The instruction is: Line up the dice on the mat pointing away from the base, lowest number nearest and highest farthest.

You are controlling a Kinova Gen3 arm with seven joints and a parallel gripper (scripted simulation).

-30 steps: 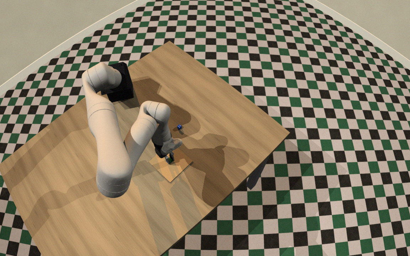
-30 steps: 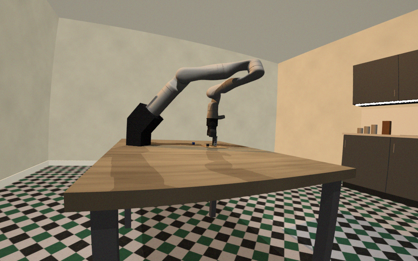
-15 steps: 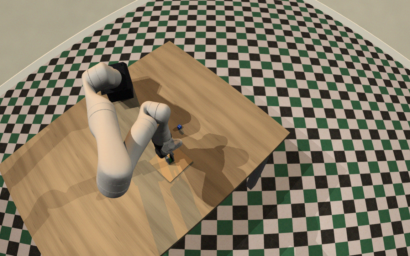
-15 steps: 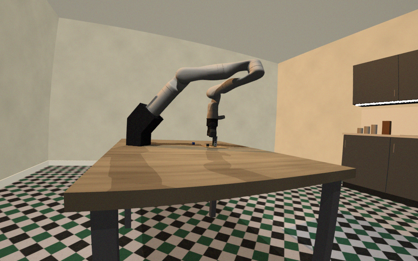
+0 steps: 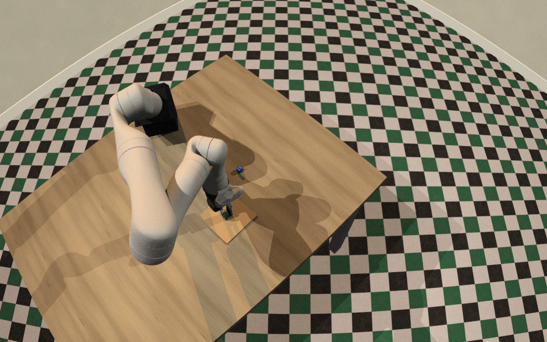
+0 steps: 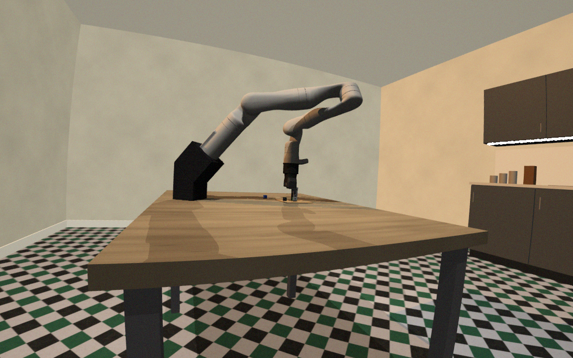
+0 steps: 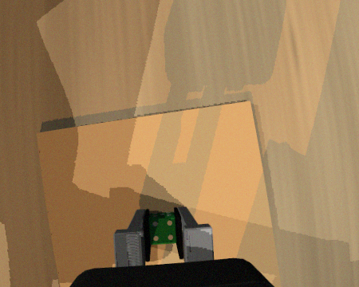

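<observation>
My gripper is now 10 mm above the green die. Round my hand: blue die 100 mm behind, 140 mm to the left, 20 mm below; then black die 50 mm behind, 10 mm below; then orange mat 20 mm below.
</observation>
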